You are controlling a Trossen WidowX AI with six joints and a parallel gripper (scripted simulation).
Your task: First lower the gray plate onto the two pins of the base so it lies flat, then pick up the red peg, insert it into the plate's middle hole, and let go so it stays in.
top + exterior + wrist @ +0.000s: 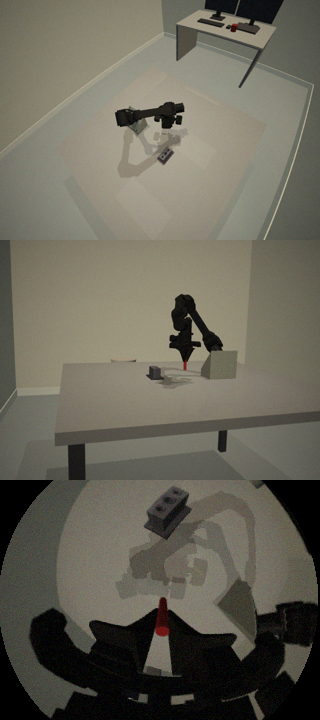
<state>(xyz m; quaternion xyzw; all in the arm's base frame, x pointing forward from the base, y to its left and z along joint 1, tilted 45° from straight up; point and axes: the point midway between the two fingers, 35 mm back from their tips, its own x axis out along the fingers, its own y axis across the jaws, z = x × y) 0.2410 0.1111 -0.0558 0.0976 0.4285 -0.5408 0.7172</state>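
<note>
Right now my gripper tip is 11 cm short of the gray plate, 17 cm to the left of it and 7 cm above it. Round my gripper tip: red peg right at my gripper tip; then dark base 11 cm ahead, 17 cm to the right, 10 cm below.
</note>
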